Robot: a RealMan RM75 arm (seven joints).
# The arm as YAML. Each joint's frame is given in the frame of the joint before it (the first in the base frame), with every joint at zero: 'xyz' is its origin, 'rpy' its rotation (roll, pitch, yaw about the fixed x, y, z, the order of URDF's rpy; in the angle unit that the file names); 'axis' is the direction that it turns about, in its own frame. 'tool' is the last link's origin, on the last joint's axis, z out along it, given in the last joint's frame.
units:
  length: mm
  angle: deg
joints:
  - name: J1
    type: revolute
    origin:
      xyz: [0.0, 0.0, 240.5]
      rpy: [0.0, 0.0, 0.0]
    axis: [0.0, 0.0, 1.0]
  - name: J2
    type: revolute
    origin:
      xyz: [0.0, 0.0, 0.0]
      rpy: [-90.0, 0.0, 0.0]
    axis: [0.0, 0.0, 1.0]
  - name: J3
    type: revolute
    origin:
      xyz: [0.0, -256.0, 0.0]
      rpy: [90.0, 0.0, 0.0]
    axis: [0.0, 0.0, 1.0]
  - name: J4
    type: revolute
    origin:
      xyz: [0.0, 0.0, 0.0]
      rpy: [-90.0, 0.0, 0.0]
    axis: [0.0, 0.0, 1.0]
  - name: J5
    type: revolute
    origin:
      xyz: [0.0, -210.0, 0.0]
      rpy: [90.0, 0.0, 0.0]
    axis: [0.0, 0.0, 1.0]
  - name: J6
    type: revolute
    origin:
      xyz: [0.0, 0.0, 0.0]
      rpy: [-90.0, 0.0, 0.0]
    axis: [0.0, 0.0, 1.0]
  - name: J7
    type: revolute
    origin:
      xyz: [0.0, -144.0, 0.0]
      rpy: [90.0, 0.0, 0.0]
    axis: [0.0, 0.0, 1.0]
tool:
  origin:
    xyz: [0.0, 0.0, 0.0]
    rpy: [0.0, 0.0, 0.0]
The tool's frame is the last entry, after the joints.
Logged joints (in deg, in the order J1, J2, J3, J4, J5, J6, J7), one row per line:
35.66 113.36 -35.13 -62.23 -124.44 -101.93 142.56
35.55 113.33 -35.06 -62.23 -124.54 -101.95 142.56
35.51 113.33 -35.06 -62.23 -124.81 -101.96 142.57
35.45 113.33 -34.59 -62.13 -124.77 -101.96 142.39
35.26 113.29 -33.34 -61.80 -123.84 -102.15 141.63
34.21 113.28 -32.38 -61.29 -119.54 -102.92 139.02
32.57 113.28 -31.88 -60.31 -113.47 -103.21 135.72
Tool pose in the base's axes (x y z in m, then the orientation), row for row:
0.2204 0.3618 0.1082 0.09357 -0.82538 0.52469 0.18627
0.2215 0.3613 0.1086 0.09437 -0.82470 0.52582 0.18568
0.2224 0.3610 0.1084 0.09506 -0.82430 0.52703 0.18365
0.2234 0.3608 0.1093 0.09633 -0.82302 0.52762 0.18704
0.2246 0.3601 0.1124 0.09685 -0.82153 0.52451 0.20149
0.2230 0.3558 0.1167 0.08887 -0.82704 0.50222 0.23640
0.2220 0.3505 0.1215 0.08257 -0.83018 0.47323 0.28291
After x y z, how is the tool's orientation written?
As a quaternion, w x y z.
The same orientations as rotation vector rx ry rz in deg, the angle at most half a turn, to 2 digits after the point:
-140.32 89.20 31.67
-140.14 89.35 31.55
-140.02 89.52 31.19
-139.69 89.55 31.75
-139.40 89.00 34.19
-140.99 85.62 40.30
-142.05 80.98 48.41

